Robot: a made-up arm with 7 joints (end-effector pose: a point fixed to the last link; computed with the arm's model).
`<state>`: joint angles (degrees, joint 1 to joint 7).
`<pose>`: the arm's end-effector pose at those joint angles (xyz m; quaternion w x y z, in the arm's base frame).
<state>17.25 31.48 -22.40 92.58 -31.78 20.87 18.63</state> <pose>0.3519 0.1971 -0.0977 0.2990 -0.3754 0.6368 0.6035</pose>
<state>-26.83 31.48 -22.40 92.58 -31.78 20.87 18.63</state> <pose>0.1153 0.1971 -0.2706 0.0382 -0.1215 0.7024 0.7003</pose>
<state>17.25 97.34 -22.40 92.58 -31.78 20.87 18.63</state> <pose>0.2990 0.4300 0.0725 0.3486 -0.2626 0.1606 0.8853</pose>
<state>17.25 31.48 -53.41 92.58 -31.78 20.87 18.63</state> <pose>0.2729 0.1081 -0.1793 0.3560 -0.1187 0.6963 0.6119</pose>
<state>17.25 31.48 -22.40 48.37 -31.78 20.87 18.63</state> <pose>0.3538 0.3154 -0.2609 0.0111 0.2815 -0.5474 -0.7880</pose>
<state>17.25 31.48 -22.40 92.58 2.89 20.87 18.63</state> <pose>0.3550 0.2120 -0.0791 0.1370 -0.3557 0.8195 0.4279</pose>
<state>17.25 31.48 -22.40 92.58 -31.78 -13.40 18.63</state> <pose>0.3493 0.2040 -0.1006 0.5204 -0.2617 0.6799 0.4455</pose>
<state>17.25 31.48 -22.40 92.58 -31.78 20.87 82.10</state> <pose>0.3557 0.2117 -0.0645 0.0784 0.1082 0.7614 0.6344</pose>
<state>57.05 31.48 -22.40 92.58 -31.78 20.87 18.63</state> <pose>0.4066 0.1971 0.1624 0.4979 -0.5584 0.4970 0.4397</pose>
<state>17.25 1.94 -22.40 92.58 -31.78 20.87 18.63</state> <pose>0.3446 0.0618 -0.0742 0.2433 -0.3877 0.7910 0.4059</pose>
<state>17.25 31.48 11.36 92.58 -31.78 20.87 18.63</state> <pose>0.3573 0.3282 -0.0119 0.2123 -0.6233 0.5195 0.5445</pose>
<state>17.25 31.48 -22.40 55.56 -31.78 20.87 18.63</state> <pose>0.3639 0.2948 -0.2364 0.0404 -0.3001 0.5679 0.7654</pose>
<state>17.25 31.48 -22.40 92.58 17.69 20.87 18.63</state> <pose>0.3577 0.2209 -0.0745 0.0632 -0.3372 0.8756 0.3400</pose>
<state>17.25 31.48 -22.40 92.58 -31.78 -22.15 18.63</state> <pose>0.3494 0.2058 -0.1014 0.5702 -0.2285 0.6813 0.3982</pose>
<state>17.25 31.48 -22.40 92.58 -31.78 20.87 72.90</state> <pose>0.3526 0.2099 -0.0688 0.1135 0.0365 0.7573 0.6421</pose>
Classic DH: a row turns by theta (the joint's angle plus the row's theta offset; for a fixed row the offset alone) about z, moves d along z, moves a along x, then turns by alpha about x. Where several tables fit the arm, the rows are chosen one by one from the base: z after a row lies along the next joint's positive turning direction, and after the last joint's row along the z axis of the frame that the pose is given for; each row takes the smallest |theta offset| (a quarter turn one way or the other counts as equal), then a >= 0, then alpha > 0; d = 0 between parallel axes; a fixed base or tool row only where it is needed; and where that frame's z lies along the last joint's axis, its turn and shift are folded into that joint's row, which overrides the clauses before.
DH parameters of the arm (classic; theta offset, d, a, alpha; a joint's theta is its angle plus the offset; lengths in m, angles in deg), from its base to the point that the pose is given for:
base (fixed): 0 0.108 0.02 90
joint 1: -90 -0.176 0.026 -90
joint 2: 90 0.018 0.005 -90
joint 3: -90 -0.276 0.003 90
joint 4: 0 0.005 -0.01 -90
joint 5: 0 -0.274 0.029 -90
joint 6: 90 0.015 0.02 -90
joint 7: -35.29 0.0109 -0.034 19.08
tool (fixed): 136.98 -0.02 0 0

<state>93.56 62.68 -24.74 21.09 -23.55 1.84 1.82</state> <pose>0.3396 0.6058 0.2423 0.1526 -0.8319 0.2304 0.4812</pose>
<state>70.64 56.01 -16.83 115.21 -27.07 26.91 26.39</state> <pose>0.2584 0.2432 0.2720 0.6030 -0.6114 0.3008 0.4148</pose>
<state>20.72 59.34 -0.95 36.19 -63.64 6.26 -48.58</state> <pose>0.3106 0.6046 -0.1341 0.4522 -0.4732 -0.0733 0.7525</pose>
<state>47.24 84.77 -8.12 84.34 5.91 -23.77 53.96</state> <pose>0.2580 0.4567 0.2681 0.5339 -0.2514 0.5048 0.6300</pose>
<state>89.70 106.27 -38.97 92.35 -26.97 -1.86 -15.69</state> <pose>0.1680 0.4703 0.3201 0.6016 -0.5971 -0.1499 0.5090</pose>
